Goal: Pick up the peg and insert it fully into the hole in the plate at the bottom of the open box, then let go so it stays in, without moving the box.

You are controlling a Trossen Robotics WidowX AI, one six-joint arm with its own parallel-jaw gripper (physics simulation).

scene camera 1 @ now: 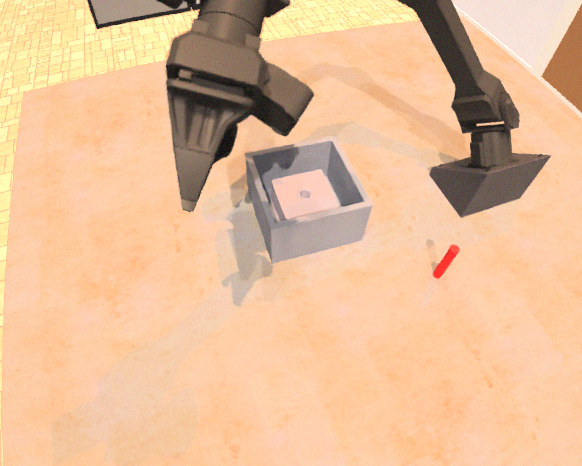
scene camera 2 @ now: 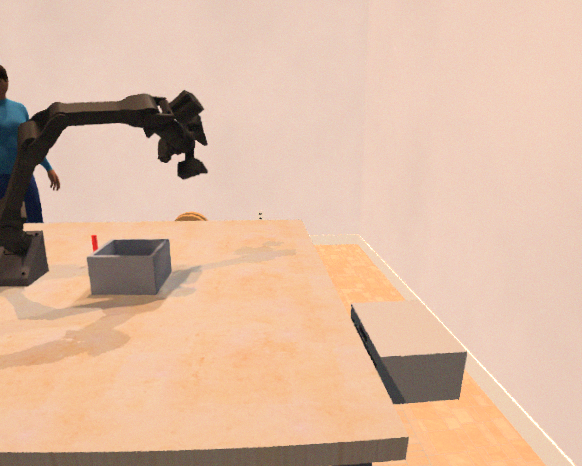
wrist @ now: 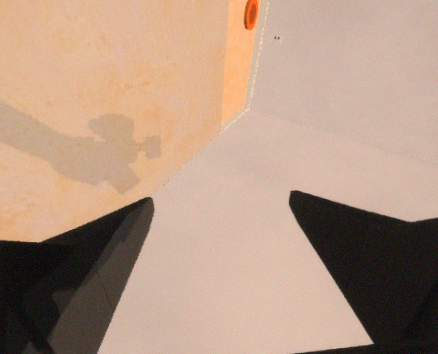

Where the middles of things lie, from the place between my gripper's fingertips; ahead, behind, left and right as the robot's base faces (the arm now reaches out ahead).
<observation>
I see the grey box (scene camera 1: 288,239) 260 mm below my hand, 180 mm behind it and 170 mm to the right of it.
</observation>
